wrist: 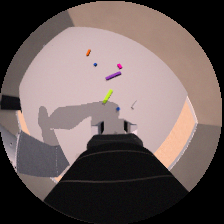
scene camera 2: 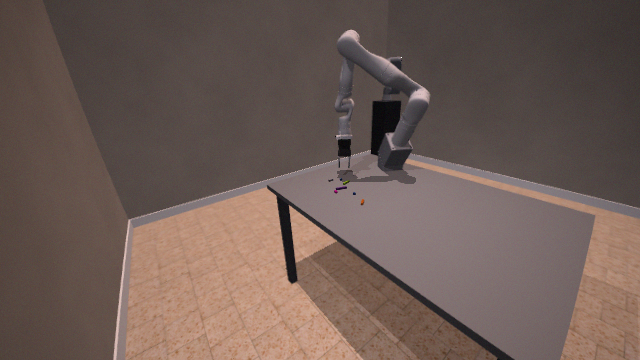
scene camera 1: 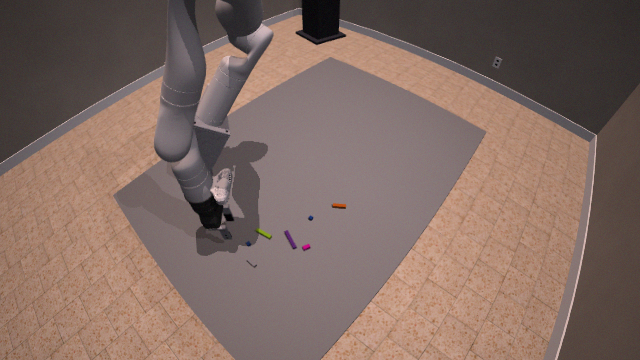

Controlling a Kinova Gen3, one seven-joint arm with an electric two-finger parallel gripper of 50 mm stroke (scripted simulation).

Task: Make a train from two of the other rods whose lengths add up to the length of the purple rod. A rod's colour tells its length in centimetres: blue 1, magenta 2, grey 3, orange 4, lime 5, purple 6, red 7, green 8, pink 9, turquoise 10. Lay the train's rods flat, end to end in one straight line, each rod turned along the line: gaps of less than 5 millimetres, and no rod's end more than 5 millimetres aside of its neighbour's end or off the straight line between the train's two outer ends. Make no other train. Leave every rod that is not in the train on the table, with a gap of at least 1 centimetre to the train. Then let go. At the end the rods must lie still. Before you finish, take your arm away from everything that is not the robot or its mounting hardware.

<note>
In view: my gripper (scene camera 1: 229, 229).
My gripper is seen too in the wrist view (wrist: 113, 125).
</note>
